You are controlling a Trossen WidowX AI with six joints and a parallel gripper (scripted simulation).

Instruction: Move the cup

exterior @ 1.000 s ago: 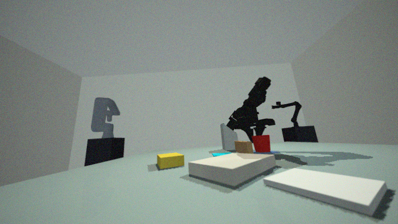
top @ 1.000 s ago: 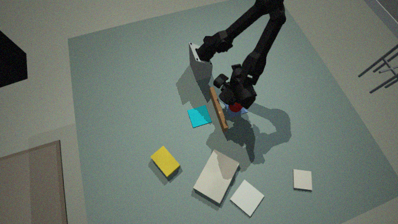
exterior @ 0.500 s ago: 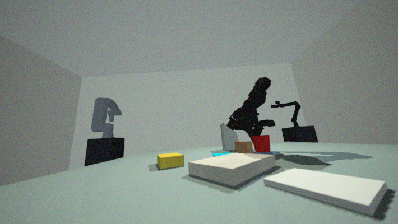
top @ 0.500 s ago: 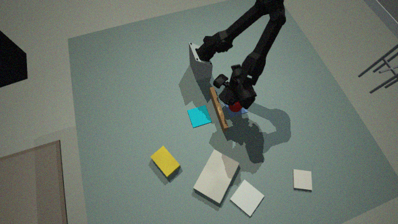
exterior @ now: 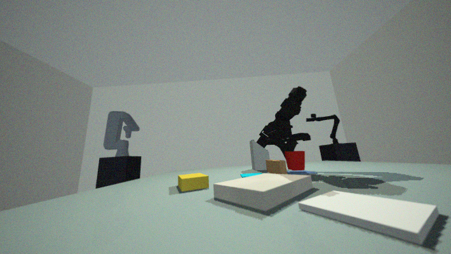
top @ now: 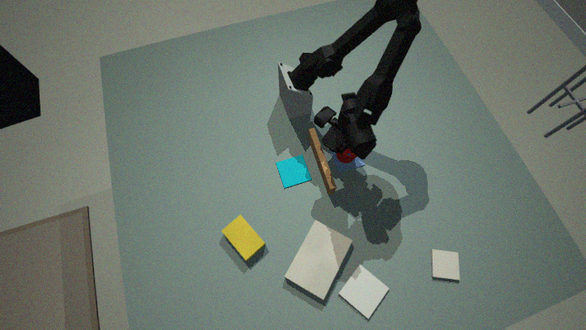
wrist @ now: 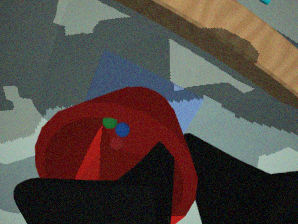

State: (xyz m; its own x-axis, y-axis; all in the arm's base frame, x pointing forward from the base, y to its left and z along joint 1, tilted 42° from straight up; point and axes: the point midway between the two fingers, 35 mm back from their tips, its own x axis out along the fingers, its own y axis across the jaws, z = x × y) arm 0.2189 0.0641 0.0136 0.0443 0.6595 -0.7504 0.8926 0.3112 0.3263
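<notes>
My gripper tip is 4 cm short of the green marble, 2 cm to the right of it and 2 cm above it. Round my gripper tip: blue marble (3 cm ahead, 2 cm to the left, 2 cm below); red cup (3 cm ahead, 1 cm to the left); blue pad (3 cm ahead, 2 cm to the left, 6 cm below).
</notes>
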